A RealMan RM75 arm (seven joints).
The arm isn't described. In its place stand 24 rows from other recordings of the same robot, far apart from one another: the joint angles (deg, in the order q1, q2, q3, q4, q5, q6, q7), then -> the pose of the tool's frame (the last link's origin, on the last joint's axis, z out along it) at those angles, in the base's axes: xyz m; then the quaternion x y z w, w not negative.
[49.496 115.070 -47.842 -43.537 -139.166 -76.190 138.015] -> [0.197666 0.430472 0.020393 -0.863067 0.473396 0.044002 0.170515]
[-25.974 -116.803 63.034 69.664 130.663 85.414 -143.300] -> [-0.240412 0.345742 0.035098 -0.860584 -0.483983 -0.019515 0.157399]
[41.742 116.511 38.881 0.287 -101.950 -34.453 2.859] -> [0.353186 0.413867 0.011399 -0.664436 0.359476 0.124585 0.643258]
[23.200 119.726 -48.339 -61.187 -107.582 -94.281 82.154] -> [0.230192 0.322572 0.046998 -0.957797 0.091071 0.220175 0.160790]
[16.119 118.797 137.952 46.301 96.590 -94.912 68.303] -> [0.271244 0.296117 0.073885 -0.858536 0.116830 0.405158 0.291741]
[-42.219 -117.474 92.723 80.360 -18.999 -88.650 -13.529] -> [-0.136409 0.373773 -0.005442 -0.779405 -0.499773 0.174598 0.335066]
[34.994 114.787 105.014 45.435 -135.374 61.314 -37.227] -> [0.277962 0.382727 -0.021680 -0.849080 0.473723 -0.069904 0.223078]
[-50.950 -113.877 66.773 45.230 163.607 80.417 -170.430] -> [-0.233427 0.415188 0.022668 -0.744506 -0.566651 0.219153 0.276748]
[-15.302 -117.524 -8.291 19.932 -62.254 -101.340 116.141] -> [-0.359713 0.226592 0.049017 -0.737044 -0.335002 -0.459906 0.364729]
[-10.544 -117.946 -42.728 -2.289 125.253 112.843 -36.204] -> [-0.334453 0.200297 0.061100 -0.564596 -0.165040 -0.573869 0.569796]
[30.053 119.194 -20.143 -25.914 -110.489 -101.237 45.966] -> [0.259820 0.307775 0.014220 -0.890187 0.030902 0.386243 0.239643]
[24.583 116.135 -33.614 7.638 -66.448 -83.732 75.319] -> [0.326042 0.285569 -0.019420 -0.574759 0.538341 0.554319 0.269391]
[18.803 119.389 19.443 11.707 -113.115 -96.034 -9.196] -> [0.287877 0.262475 -0.012684 -0.686151 0.012293 0.363711 0.629889]
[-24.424 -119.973 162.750 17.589 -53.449 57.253 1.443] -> [-0.289127 0.284077 -0.117473 -0.864474 -0.148389 -0.215586 0.429171]
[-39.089 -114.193 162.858 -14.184 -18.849 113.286 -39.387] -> [-0.245224 0.283663 0.000599 -0.913638 -0.002963 -0.400688 0.068598]
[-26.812 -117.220 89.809 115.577 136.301 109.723 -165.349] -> [-0.095161 0.258974 0.032122 -0.944609 -0.265716 0.144839 0.127008]
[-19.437 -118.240 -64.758 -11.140 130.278 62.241 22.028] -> [-0.384727 0.308602 0.025262 -0.638438 -0.166487 -0.081619 0.747006]
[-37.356 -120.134 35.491 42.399 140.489 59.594 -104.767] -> [-0.303387 0.400162 0.019491 -0.870918 -0.372218 -0.037848 0.318628]
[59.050 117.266 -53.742 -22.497 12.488 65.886 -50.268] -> [0.241871 0.411413 -0.041681 -0.894338 0.332841 -0.253815 0.157971]
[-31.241 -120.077 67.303 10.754 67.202 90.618 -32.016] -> [-0.224837 0.297407 -0.059895 -0.885326 -0.013239 -0.414726 0.209824]
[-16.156 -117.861 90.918 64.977 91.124 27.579 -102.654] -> [-0.222887 0.381366 -0.009678 -0.853249 -0.267847 -0.190638 0.404822]
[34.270 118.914 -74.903 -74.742 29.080 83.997 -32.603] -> [0.197347 0.371598 0.012876 -0.894392 0.358122 -0.148429 0.223113]
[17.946 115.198 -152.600 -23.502 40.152 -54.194 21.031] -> [0.315569 0.268840 -0.096884 -0.820760 0.317963 0.271696 0.389144]
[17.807 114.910 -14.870 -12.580 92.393 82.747 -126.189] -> [0.372536 0.279508 0.054870 -0.710794 0.323103 0.408562 0.472708]
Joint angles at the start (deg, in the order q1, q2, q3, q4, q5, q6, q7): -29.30 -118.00 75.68 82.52 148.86 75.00 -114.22
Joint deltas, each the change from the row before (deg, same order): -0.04 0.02 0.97 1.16 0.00 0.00 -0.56; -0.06 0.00 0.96 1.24 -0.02 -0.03 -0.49; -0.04 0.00 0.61 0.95 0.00 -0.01 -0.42; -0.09 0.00 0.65 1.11 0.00 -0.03 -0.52; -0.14 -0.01 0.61 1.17 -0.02 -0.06 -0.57; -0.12 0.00 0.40 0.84 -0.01 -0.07 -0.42; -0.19 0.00 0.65 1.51 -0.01 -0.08 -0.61; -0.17 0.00 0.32 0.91 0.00 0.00 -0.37; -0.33 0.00 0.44 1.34 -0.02 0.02 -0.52; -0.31 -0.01 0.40 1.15 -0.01 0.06 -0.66; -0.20 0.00 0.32 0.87 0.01 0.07 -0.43
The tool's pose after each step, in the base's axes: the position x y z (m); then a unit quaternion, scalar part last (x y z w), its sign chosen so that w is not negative. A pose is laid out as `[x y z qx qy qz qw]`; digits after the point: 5 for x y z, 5 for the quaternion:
[-0.18341 0.38183 0.03775 -0.94597 -0.04727 0.16364 0.27591]
[-0.17631 0.38146 0.03712 -0.94609 -0.03716 0.16155 0.27826]
[-0.17114 0.38117 0.03708 -0.94596 -0.03060 0.15954 0.28066]
[-0.16488 0.38093 0.03724 -0.94567 -0.02316 0.15665 0.28397]
[-0.15797 0.38078 0.03761 -0.94526 -0.01553 0.15274 0.28796]
[-0.15292 0.38073 0.03807 -0.94482 -0.01013 0.14965 0.29124]
[-0.14420 0.38037 0.03911 -0.94395 0.00004 0.14438 0.29685]
[-0.13876 0.38017 0.03996 -0.94335 0.00607 0.14100 0.30029]
[-0.13026 0.37986 0.04127 -0.94243 0.01556 0.13558 0.30528]
[-0.12281 0.37933 0.04220 -0.94174 0.02219 0.13037 0.30926]
[-0.11749 0.37869 0.04286 -0.94119 0.02755 0.12696 0.31191]

